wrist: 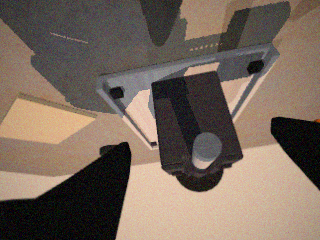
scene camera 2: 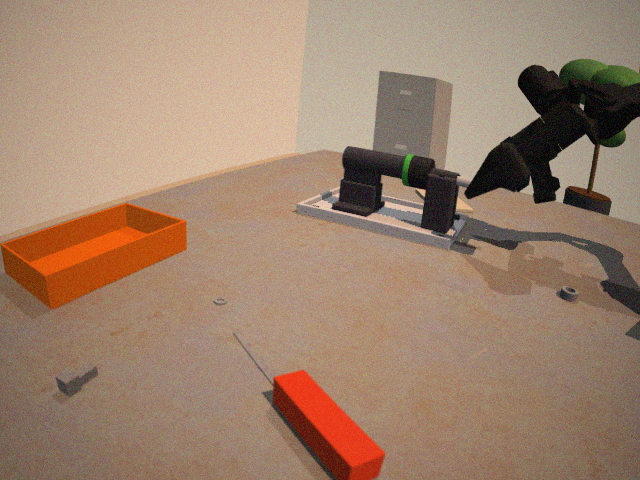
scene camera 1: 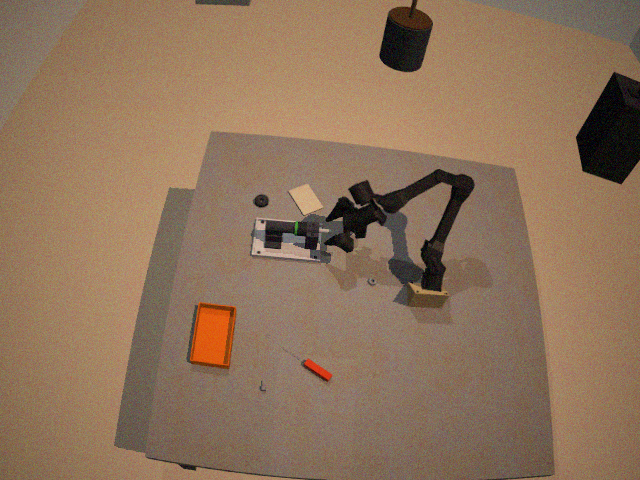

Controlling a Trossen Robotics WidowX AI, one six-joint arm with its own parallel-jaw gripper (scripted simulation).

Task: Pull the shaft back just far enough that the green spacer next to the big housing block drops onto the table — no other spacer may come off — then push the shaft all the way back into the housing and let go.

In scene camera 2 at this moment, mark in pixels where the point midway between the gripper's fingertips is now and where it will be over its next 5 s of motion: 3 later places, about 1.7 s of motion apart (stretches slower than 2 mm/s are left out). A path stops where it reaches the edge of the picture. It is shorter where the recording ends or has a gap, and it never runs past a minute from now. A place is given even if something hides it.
The gripper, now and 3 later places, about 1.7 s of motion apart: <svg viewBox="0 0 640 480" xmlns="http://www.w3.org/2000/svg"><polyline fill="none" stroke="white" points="470,190 460,198 470,200 473,201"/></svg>
